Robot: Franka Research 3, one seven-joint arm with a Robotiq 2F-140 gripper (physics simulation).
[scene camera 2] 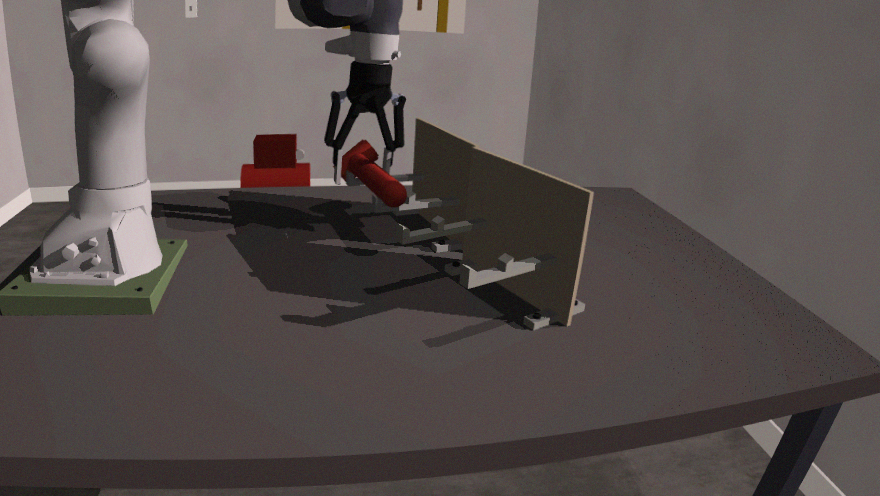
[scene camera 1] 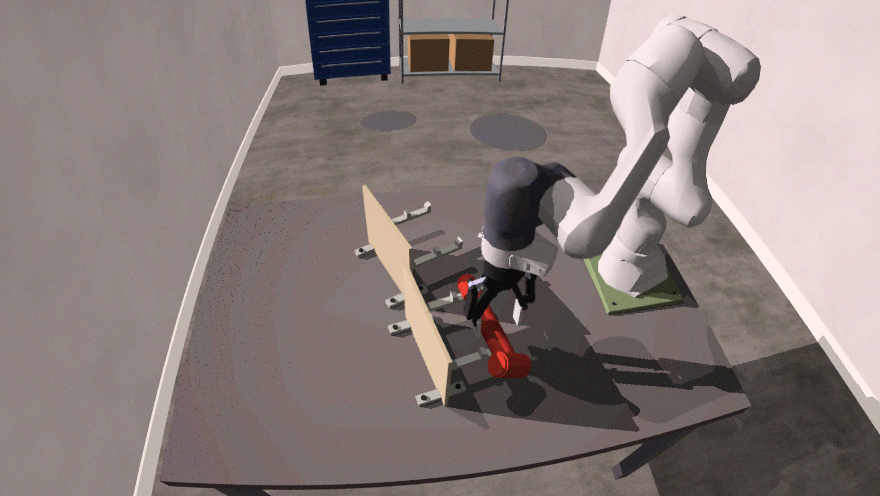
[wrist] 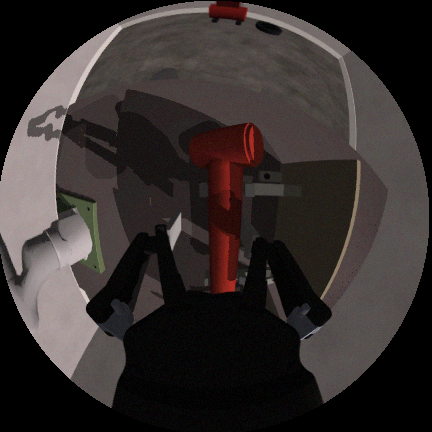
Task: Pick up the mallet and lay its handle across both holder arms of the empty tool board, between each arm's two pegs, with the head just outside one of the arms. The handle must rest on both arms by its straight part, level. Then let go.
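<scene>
The red mallet (scene camera 1: 496,335) (scene camera 2: 375,177) (wrist: 225,215) lies with its handle across both arms of the occupied tool board (scene camera 1: 428,335) (scene camera 2: 440,150) (wrist: 320,200), its head beyond the arm nearest scene camera 1 and turned sideways. My gripper (scene camera 1: 494,316) (scene camera 2: 362,173) (wrist: 210,221) is open, pointing down, with one finger on each side of the handle. Contact with the handle cannot be told. The empty tool board (scene camera 1: 386,237) (scene camera 2: 533,215) stands beside the occupied one. Its two arms, one farther from scene camera 1 (scene camera 1: 411,215) (scene camera 2: 502,272) and one nearer it (scene camera 1: 438,251) (scene camera 2: 437,231), have upright pegs.
Both boards stand on the table (scene camera 1: 295,382) (scene camera 2: 277,400) on grey feet. The arm's green base plate (scene camera 1: 647,301) (scene camera 2: 154,295) (wrist: 97,235) is across the table from the boards. A blue cabinet (scene camera 1: 350,40) and a shelf unit (scene camera 1: 452,25) stand beyond the table.
</scene>
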